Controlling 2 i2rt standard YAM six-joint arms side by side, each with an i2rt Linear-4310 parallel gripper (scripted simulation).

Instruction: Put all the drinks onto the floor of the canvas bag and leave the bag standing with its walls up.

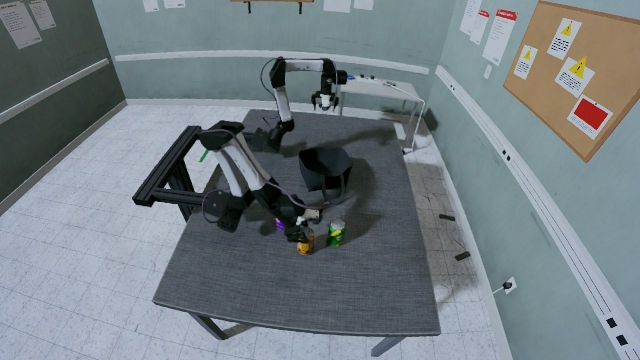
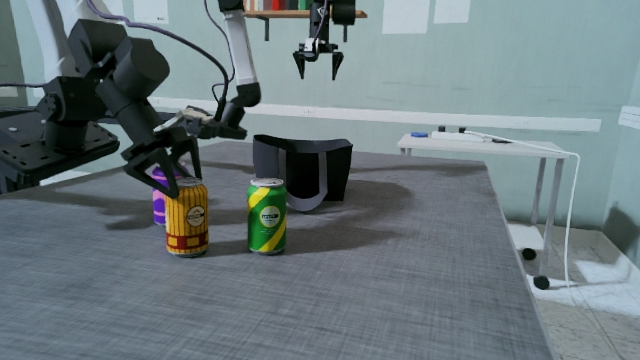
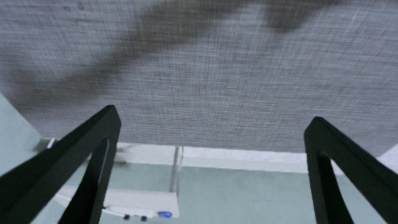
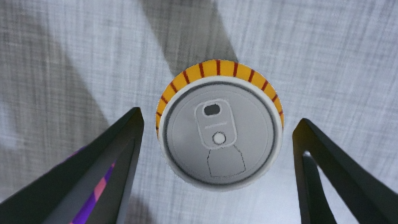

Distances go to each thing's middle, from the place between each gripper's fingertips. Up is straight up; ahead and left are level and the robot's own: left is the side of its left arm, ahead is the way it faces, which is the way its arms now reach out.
Now: right hand 50 mm above the orange can (image 2: 187,234).
The orange can is 80 mm ahead of my left hand, 660 mm to the right of it and 230 mm below it.
